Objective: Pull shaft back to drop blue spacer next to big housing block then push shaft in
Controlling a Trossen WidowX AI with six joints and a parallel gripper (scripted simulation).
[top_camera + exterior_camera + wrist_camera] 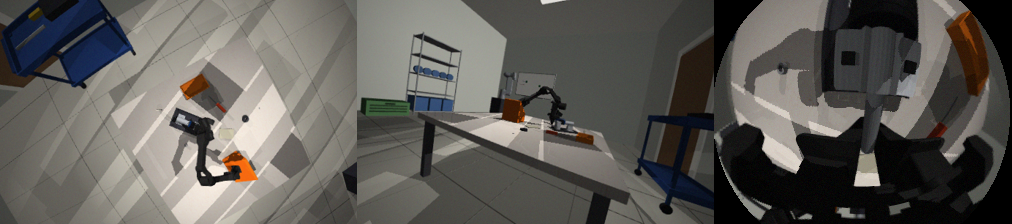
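My gripper tip is 60 mm short of the grey shaft, 50 mm to the right of it and 30 mm below it. Round my gripper tip: orange tray 330 mm ahead, 80 mm to the right, 40 mm below.
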